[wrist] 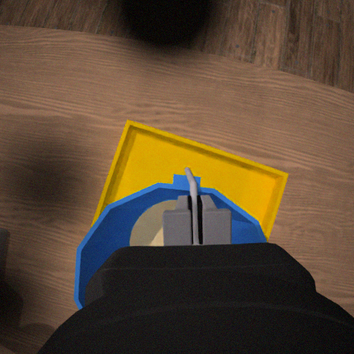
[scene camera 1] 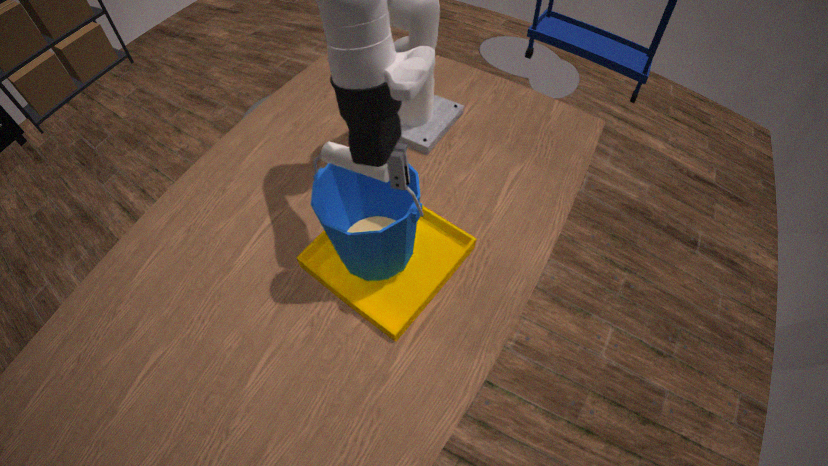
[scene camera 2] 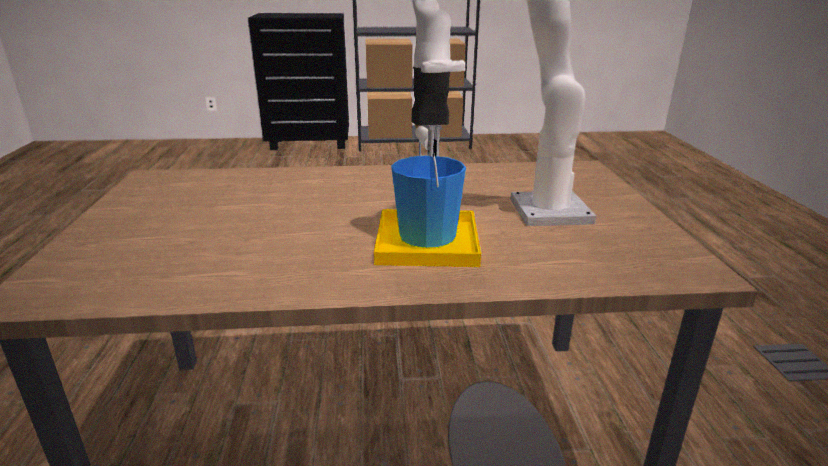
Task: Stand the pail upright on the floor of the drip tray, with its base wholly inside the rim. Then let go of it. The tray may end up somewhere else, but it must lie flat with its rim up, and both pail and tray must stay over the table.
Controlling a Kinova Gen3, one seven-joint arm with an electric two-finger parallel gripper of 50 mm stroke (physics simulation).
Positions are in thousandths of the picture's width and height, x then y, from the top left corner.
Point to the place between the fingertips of my gripper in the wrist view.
549,600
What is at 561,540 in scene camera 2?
A yellow drip tray.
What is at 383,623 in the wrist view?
A blue pail.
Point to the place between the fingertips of my gripper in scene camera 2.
522,334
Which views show my gripper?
The wrist view, scene camera 1 and scene camera 2: all of them.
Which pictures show the yellow drip tray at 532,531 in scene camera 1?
The wrist view, scene camera 1 and scene camera 2: all of them.
